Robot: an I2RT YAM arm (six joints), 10 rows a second.
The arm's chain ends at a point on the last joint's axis. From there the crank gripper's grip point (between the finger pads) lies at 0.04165 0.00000 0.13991 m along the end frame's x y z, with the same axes.
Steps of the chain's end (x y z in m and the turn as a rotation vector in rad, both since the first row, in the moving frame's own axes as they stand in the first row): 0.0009 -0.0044 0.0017 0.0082 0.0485 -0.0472; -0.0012 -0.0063 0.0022 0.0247 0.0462 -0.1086; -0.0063 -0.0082 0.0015 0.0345 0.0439 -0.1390; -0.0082 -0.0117 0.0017 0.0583 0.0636 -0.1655; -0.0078 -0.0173 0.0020 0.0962 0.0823 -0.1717; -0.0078 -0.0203 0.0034 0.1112 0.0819 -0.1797
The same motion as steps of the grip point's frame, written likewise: 0.0076 -0.0077 -0.0005 0.0082 0.0485 -0.0472; 0.0048 -0.0146 0.0000 0.0247 0.0462 -0.1086; -0.0010 -0.0192 -0.0006 0.0345 0.0439 -0.1390; -0.0007 -0.0273 -0.0017 0.0583 0.0636 -0.1655; 0.0017 -0.0386 -0.0029 0.0962 0.0823 -0.1717; 0.0014 -0.0440 -0.0017 0.1112 0.0819 -0.1797
